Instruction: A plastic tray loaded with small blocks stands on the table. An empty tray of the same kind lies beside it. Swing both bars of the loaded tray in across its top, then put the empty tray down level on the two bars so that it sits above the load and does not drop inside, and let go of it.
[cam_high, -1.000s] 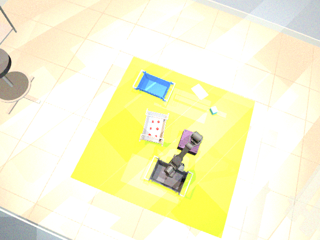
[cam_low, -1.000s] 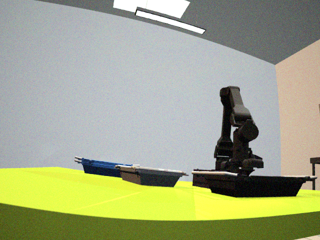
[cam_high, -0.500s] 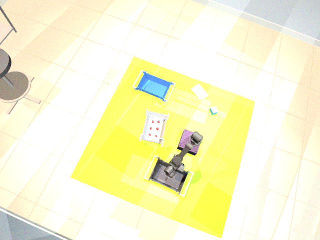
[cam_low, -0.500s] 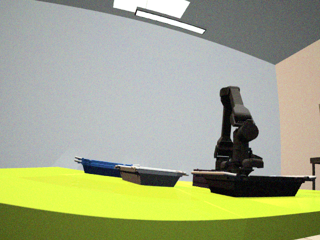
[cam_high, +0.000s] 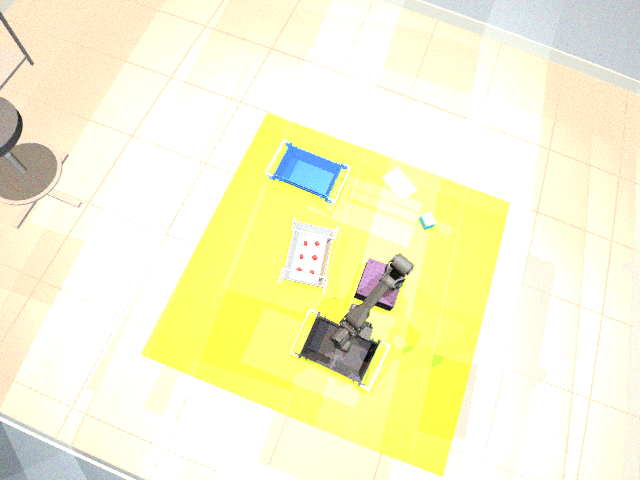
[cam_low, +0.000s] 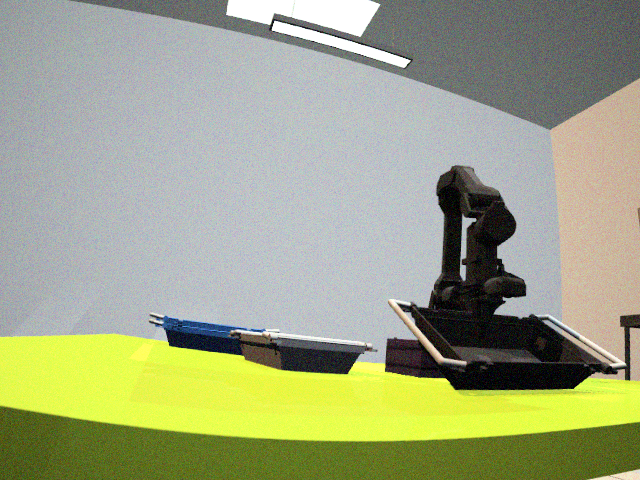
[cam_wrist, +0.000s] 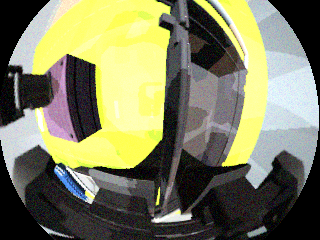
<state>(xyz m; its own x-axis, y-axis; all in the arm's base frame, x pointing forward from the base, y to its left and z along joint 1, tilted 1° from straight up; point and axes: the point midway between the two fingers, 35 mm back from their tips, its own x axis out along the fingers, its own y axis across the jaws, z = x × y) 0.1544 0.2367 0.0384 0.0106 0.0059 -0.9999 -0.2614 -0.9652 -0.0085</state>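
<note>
Now: gripper tip 20 mm short of the dark grey tray and 80 mm to the right of it. The rest, counted from my gripper tip: white card (170 mm behind, 770 mm to the right, 80 mm below); cyan block (310 mm behind, 590 mm to the right, 60 mm below).
</note>
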